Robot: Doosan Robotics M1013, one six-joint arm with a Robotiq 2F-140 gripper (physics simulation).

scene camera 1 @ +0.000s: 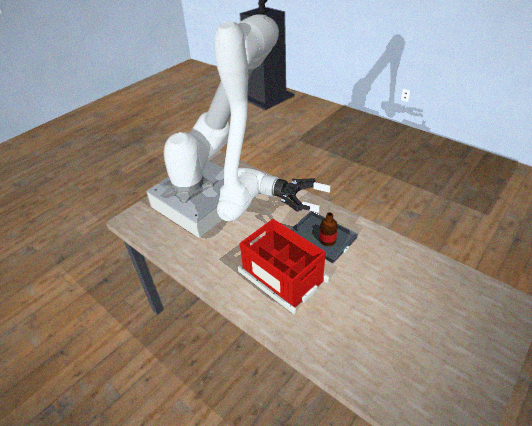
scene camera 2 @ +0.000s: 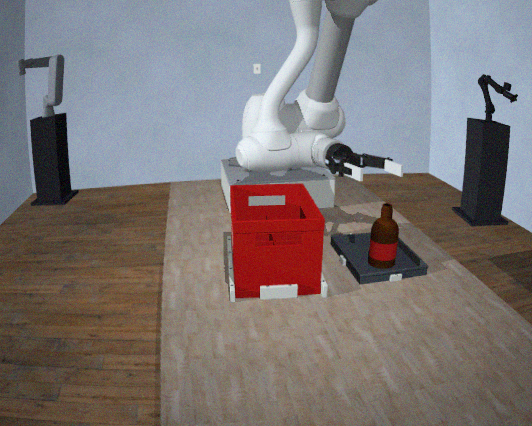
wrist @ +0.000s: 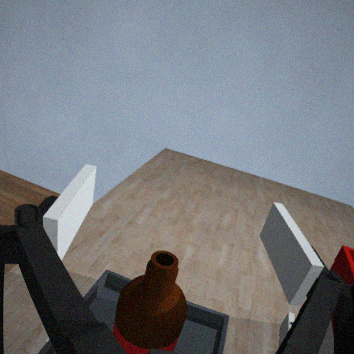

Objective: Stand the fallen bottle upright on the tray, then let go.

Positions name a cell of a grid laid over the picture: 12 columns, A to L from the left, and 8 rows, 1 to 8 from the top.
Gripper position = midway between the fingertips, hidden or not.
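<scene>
There is my gripper (scene camera 2: I4), which I also find at (scene camera 1: H4) and, from the wrist, at (wrist: G5). I see a brown bottle (scene camera 2: I5) as well.
</scene>
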